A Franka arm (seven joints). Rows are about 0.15 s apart.
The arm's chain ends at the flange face. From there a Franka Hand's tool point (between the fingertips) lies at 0.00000 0.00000 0.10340 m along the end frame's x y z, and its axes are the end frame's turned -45 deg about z.
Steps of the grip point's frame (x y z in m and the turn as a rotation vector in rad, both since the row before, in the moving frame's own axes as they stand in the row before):
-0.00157 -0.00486 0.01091 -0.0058 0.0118 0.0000
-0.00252 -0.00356 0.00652 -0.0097 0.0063 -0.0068
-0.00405 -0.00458 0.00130 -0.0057 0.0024 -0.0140
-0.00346 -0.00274 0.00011 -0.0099 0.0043 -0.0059
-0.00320 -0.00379 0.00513 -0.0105 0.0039 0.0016
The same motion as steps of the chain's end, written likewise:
-0.00583 -0.00189 0.01092 0.0042 0.0124 0.0000
-0.00547 -0.00098 0.00653 -0.0024 0.0113 -0.0068
-0.00670 -0.00061 0.00130 -0.0023 0.0057 -0.0140
-0.00542 0.00010 0.00012 -0.0040 0.0100 -0.0059
-0.00600 -0.00090 0.00514 -0.0047 0.0102 0.0016

